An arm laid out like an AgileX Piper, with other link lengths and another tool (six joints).
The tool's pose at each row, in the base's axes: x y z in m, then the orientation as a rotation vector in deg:
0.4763 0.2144 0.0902 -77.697 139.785 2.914
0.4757 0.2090 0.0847 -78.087 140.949 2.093
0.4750 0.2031 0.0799 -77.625 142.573 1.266
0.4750 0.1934 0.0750 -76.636 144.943 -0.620
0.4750 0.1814 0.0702 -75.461 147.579 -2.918
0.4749 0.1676 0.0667 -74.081 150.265 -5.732
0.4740 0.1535 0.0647 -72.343 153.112 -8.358
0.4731 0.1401 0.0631 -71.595 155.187 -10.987
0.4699 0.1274 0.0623 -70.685 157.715 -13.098
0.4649 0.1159 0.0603 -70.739 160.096 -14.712
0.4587 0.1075 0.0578 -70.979 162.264 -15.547
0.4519 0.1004 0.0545 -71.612 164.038 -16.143
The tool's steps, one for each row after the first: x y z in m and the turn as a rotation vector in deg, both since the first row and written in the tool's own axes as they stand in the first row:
0.0064 -0.0017 0.0039 -0.047 1.339 0.074
0.0131 -0.0036 0.0071 0.014 2.720 0.812
0.0226 -0.0082 0.0098 0.587 4.856 1.979
0.0339 -0.0141 0.0119 1.316 7.303 3.277
0.0464 -0.0210 0.0124 2.330 9.933 4.630
0.0589 -0.0276 0.0113 3.216 12.551 6.242
0.0708 -0.0339 0.0099 4.044 14.923 7.012
0.0830 -0.0380 0.0072 4.399 17.435 8.059
0.0954 -0.0399 0.0054 4.209 19.958 8.543
0.1061 -0.0389 0.0043 3.620 22.073 8.937
0.1162 -0.0367 0.0041 2.948 23.902 9.015

